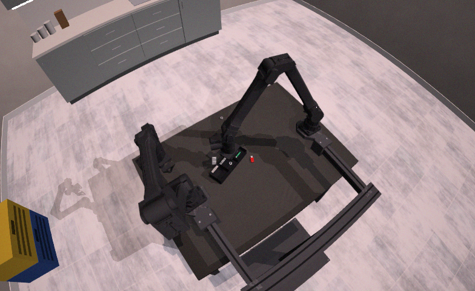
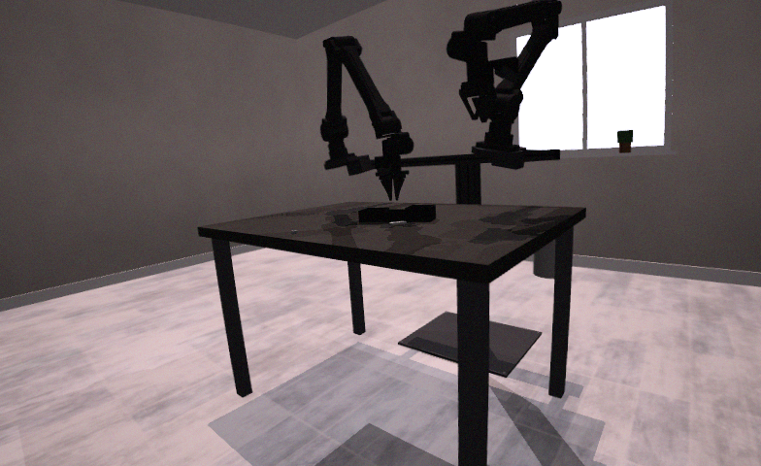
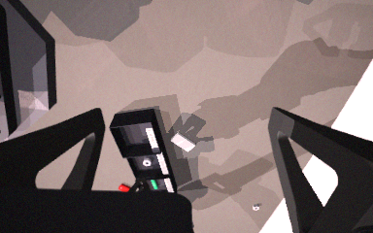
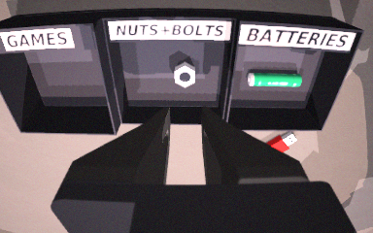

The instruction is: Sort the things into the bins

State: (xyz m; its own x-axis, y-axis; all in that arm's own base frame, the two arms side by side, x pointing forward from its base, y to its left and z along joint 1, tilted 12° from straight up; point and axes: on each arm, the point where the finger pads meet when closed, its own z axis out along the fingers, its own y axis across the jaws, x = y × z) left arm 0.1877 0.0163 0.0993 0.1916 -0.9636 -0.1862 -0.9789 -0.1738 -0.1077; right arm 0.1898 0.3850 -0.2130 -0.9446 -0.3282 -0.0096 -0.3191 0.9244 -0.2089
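My right hand is 1 cm to the right of the black labelled bin and 5 cm above it. The rest, counted from my right hand: red usb stick 4 cm behind, 12 cm to the right, 7 cm below; green battery 2 cm ahead, 7 cm to the right, 6 cm below; white card 7 cm ahead, 7 cm to the left, 7 cm below.
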